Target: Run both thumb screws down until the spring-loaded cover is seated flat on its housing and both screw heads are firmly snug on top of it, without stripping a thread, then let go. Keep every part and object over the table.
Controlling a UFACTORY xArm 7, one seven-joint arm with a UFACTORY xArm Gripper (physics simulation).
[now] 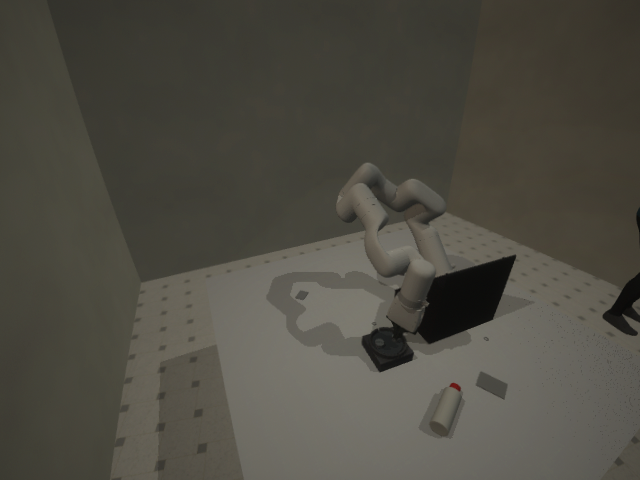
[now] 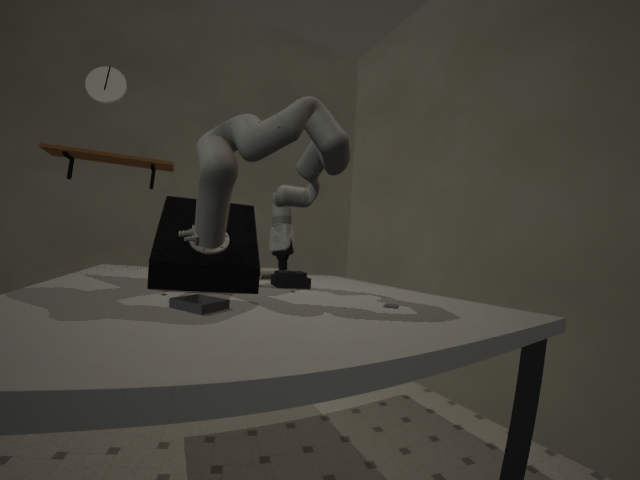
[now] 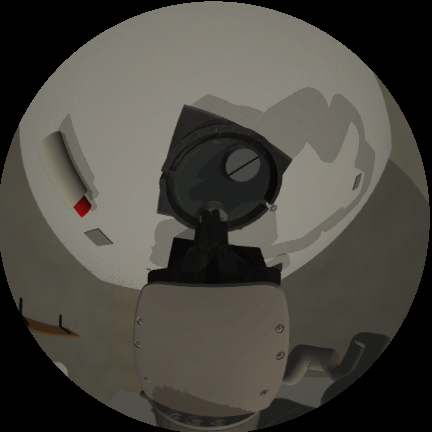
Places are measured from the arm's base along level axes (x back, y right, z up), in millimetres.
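Pixels of known places: gripper, fingertip midpoint: (image 1: 396,336) (image 2: 282,269) (image 3: 212,218); arm's base at its link origin: (image 2: 209,240).
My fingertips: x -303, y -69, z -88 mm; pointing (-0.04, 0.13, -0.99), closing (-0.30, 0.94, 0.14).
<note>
For each thing: its middle in the pictures, then the offset to it from my fingertips.
- dark square housing at the middle of its body: (image 3: 220,178) (image 1: 387,346) (image 2: 290,279) dz -35, dx -31, dy +8 mm
- dark round cover at the middle of its body: (image 3: 222,182) (image 1: 387,344) dz -24, dx -31, dy +8 mm
- white bottle at the middle of its body: (image 3: 63,177) (image 1: 447,406) (image 2: 266,273) dz -38, dx -37, dy -241 mm
- grey plate at the middle of its body: (image 3: 97,237) (image 1: 491,384) dz -61, dx +151, dy -270 mm
- grey tray at the middle of its body: (image 2: 200,303) dz -53, dx +378, dy +359 mm
- small ring at the middle of its body: (image 3: 273,208) dz -62, dx +26, dy +132 mm
The dark square housing (image 1: 381,362) (image 2: 294,282) (image 3: 192,120) stands on the table. The dark round cover (image 3: 200,187) lies within its raised ring. One thumb screw (image 1: 379,342) (image 3: 243,165) shows its round slotted head above the cover, off to one side. The other thumb screw (image 3: 214,205) is mostly hidden by the fingertips, with part of its knurled rim showing. My gripper (image 1: 397,335) (image 2: 282,267) (image 3: 212,218) is shut with nothing between its fingers. Its tips are over or against that second screw's head; contact cannot be told. How flat the cover sits is unclear.
A large black box (image 1: 465,299) (image 2: 206,279) stands close beside the housing. A white bottle (image 1: 445,410) (image 3: 62,165) with a red cap lies on the table near a grey plate (image 1: 491,384) (image 3: 98,237). A grey tray (image 2: 199,306) and a small ring (image 3: 273,207) are also there.
</note>
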